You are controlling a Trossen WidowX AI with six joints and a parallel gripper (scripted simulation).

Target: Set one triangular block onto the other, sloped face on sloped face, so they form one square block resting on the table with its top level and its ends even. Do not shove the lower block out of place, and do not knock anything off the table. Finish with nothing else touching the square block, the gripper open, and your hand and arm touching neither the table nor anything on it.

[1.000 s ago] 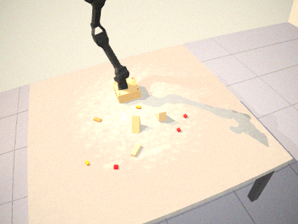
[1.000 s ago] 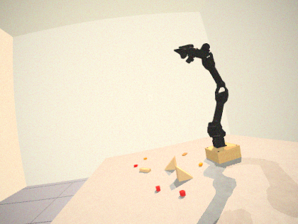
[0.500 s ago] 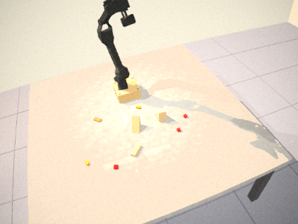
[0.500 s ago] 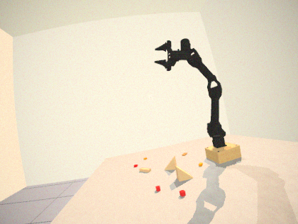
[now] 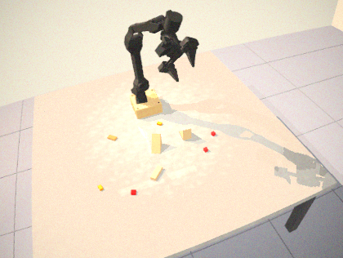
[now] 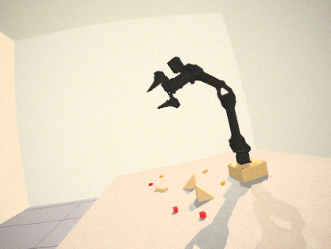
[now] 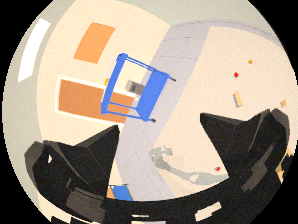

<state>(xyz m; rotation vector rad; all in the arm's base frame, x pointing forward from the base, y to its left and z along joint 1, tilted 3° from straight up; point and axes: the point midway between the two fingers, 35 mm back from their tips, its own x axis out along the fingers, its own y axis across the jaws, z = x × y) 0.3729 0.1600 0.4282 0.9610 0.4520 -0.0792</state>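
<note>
The tan triangular block lies 130 mm behind my gripper tip, 20 mm to the left of it and 440 mm below it. Also, from my gripper tip: flat tan bar 60 mm ahead, 160 mm to the right, 450 mm below.
</note>
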